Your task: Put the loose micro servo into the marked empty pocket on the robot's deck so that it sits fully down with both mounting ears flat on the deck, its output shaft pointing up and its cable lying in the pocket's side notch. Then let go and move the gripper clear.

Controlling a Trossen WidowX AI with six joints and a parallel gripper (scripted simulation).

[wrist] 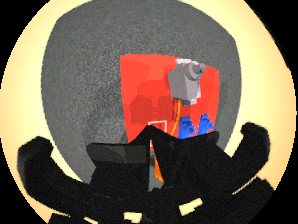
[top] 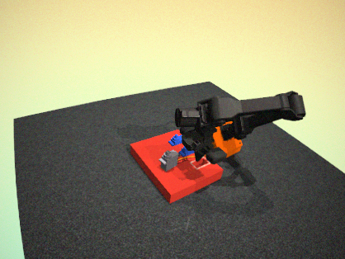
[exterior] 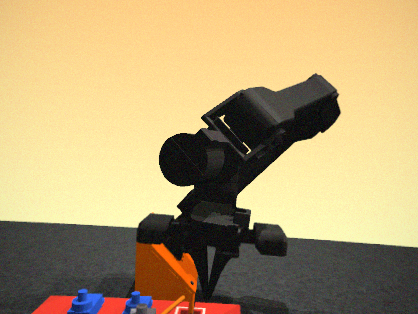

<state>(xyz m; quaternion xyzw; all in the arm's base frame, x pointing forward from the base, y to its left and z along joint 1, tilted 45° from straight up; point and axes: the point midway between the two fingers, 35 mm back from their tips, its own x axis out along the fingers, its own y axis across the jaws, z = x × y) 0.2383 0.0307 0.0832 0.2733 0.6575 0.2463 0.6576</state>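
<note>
Now: gripper tip 10 cm to the left of the red deck, 8 cm above it and 6 cm short of it.
</note>
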